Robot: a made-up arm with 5 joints.
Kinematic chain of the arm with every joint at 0, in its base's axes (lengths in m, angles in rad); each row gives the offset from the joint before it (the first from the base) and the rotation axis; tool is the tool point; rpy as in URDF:
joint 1: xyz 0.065 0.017 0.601 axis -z
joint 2: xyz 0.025 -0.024 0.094 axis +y
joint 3: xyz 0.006 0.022 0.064 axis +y
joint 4: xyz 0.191 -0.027 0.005 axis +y
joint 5: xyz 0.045 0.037 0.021 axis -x
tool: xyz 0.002 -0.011 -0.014 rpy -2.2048 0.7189 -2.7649
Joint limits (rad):
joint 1: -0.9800..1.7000
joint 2: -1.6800..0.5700
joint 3: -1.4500..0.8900
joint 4: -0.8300..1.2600
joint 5: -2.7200..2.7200
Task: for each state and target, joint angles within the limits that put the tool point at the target. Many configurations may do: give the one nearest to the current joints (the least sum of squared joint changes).
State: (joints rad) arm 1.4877 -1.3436 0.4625 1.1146 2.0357
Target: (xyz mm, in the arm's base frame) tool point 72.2 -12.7 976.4
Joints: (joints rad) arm 1.4159 -1.0470 -0.3006 0.8022 2.1634
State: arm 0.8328 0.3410 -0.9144 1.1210 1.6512
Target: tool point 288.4 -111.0 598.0
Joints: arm 0.5044 0.5700 -0.0119 1.1327 1.7279
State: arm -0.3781 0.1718 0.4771 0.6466 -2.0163
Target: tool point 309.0 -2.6 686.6
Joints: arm 0.1826 -0.2020 0.4482 0.7431 -1.9395
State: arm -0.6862 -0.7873 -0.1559 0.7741 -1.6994
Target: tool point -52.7 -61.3 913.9
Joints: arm -0.7506 -1.5255 -0.5814 0.7965 -1.6701
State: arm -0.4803 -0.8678 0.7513 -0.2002 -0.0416
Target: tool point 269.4 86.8 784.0
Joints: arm -0.3408 -0.8119 0.7256 -0.1890 -0.0325
